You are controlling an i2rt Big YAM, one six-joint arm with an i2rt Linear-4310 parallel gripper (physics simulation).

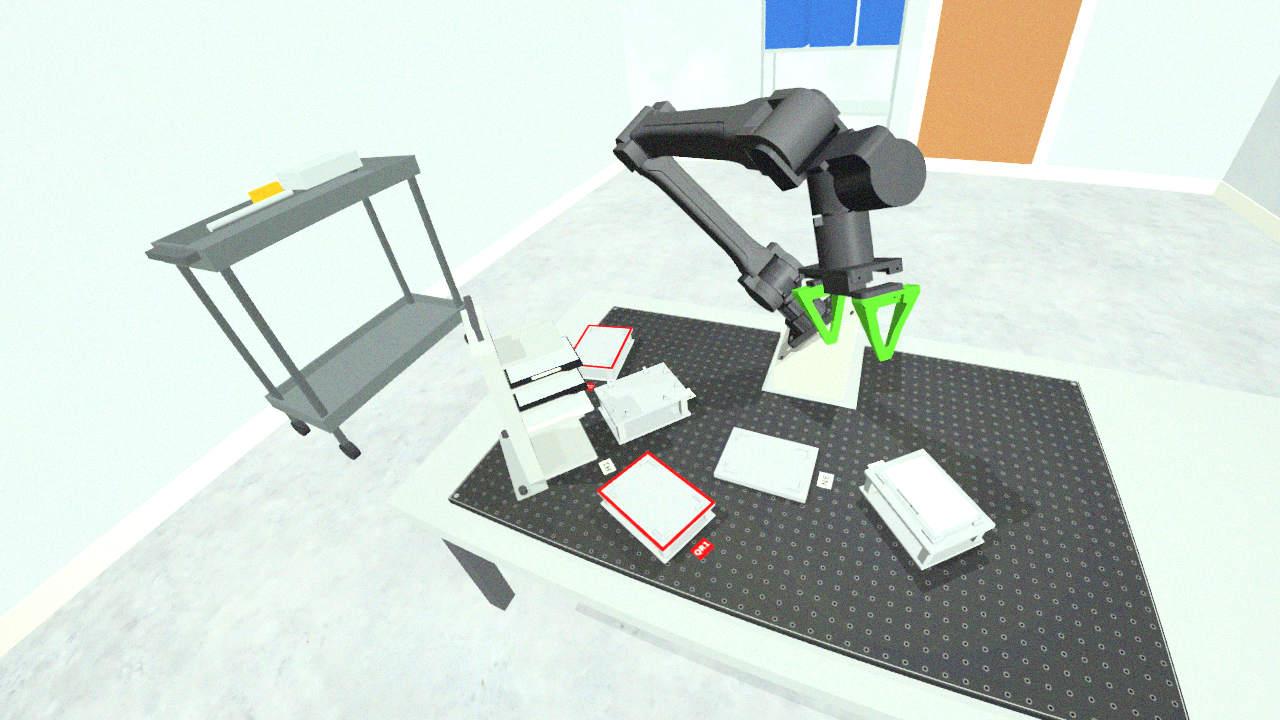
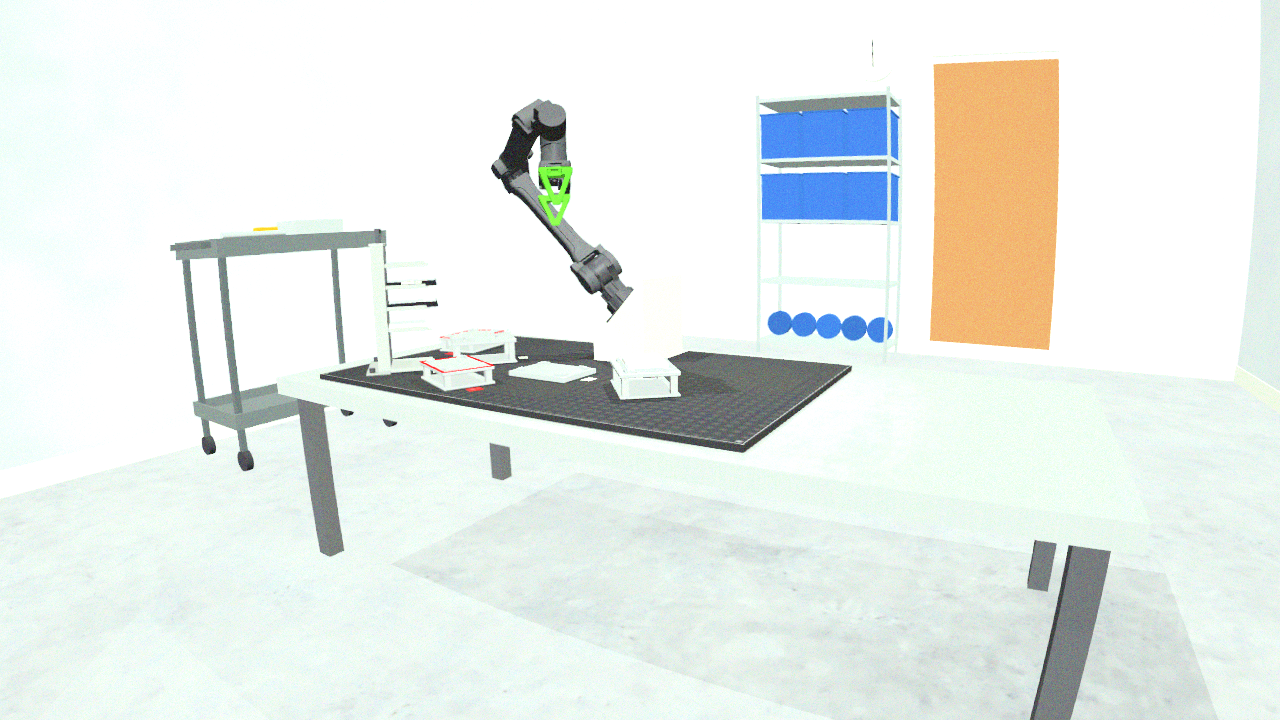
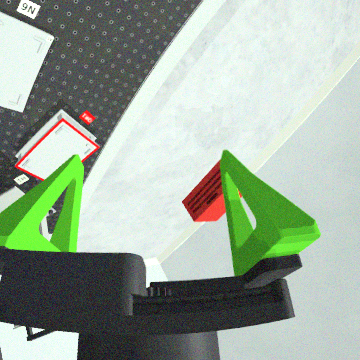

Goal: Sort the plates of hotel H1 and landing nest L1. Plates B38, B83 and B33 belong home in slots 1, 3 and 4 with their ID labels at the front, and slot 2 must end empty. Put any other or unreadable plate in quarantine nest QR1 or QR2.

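Places are measured from the arm's base along level axes (x ahead, y left, z up), in centimetres.
Pixels of known places: gripper, fingertip midpoint: [image 1: 856,351] [image 2: 556,215] [image 3: 149,157]; arm's base, origin of the base link: [image 2: 630,310].
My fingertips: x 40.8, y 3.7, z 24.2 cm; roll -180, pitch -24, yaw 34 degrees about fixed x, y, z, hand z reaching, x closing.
Ahead of a thing's pixels: the offset from my fingertips to its top centre. "spot": to the spot under its first point.
My gripper [image 1: 858,350] [image 2: 554,211] [image 3: 149,157] is open and empty, high above the back of the mat near the arm's base. Hotel H1 [image 1: 505,402] [image 2: 380,308] stands at the mat's left; dark-edged plates show in two upper slots, one with a white label strip too small to read. Red-outlined nest QR1 @(dx +3.3, dy -26.1, dz -31.4 cm) [image 1: 623,471] [image 3: 39,141] is at the front left; another red-outlined nest @(spot: dx -35.9, dy -47.6, dz -35.5 cm) [image 1: 621,355] is behind the hotel. A white nest @(spot: dx +0.7, dy +15.9, dz -35.5 cm) [image 1: 919,548] [image 2: 646,388] at the right bears a pale slab @(dx -6.0, dy +16.4, dz -29.6 cm) [image 1: 930,495], with no readable ID. I cannot tell which nest is L1.
A raised white stand [image 1: 644,401] with small posts is right of the hotel. A low white block @(dx -11.0, dy -9.4, dz -34.2 cm) [image 1: 767,462] [image 2: 552,370] [image 3: 20,60] lies mid-mat beside a small tag @(dx -9.7, dy +1.2, dz -36.0 cm) [image 1: 824,480] [image 3: 28,8]. A grey cart [image 1: 313,214] [image 2: 295,241] stands left of the table.
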